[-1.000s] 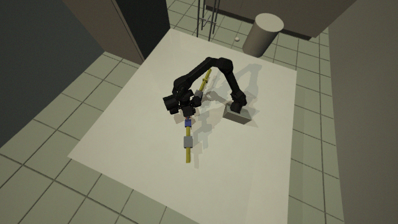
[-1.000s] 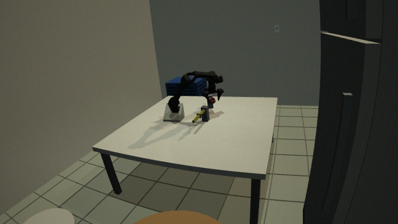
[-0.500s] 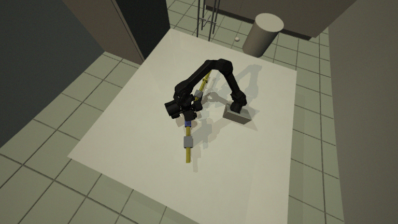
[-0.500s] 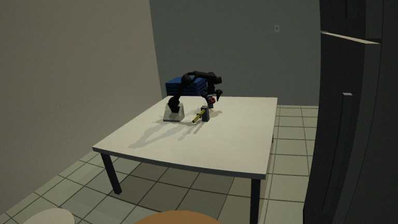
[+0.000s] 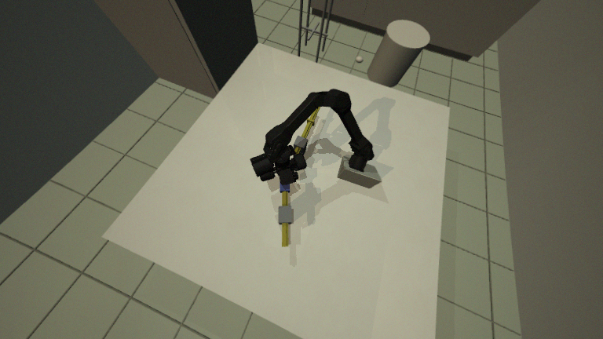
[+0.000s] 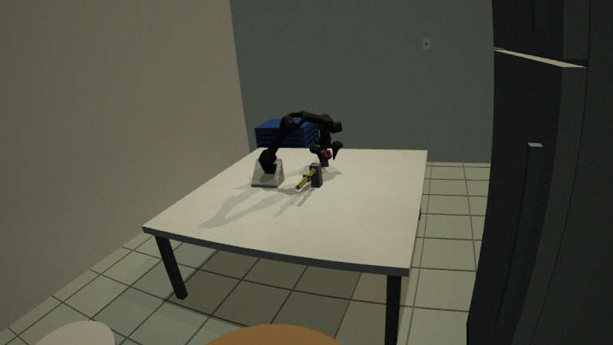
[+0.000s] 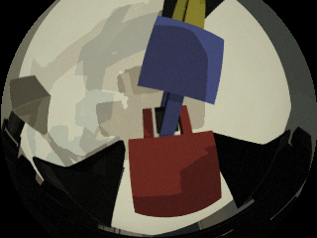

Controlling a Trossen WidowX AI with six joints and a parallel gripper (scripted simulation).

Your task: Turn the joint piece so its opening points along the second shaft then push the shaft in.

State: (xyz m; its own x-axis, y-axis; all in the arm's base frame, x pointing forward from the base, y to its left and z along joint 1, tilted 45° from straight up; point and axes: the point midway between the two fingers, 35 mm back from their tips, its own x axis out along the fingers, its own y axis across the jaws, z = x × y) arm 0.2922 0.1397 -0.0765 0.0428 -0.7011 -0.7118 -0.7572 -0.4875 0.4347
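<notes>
Right now my gripper tip is 40 mm below the red square joint piece.
</notes>
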